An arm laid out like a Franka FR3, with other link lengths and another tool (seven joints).
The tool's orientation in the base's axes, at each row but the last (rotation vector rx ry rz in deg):
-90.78 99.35 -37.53
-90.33 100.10 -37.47
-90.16 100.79 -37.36
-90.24 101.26 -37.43
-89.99 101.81 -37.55
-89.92 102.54 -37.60
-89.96 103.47 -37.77
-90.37 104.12 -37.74
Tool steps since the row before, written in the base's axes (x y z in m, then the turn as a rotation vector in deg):
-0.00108 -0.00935 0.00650 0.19 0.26 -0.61
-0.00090 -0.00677 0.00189 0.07 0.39 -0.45
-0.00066 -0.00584 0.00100 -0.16 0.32 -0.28
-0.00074 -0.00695 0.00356 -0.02 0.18 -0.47
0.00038 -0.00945 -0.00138 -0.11 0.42 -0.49
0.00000 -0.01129 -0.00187 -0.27 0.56 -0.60
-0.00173 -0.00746 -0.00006 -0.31 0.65 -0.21
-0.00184 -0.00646 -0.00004 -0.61 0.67 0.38
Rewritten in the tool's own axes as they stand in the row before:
0.00827 -0.00543 -0.00574 -0.17 0.37 0.56
0.00642 -0.00178 -0.00242 -0.32 0.35 0.37
0.00563 -0.00116 -0.00157 -0.27 0.36 0.08
0.00635 -0.00318 -0.00333 -0.10 0.39 0.30
0.00952 -0.00064 0.00062 -0.33 0.50 0.26
0.01142 -0.00036 0.00063 -0.45 0.71 0.22
0.00750 0.00001 -0.00156 -0.59 0.46 -0.06
0.00653 0.00025 -0.00156 -0.67 0.24 -0.68

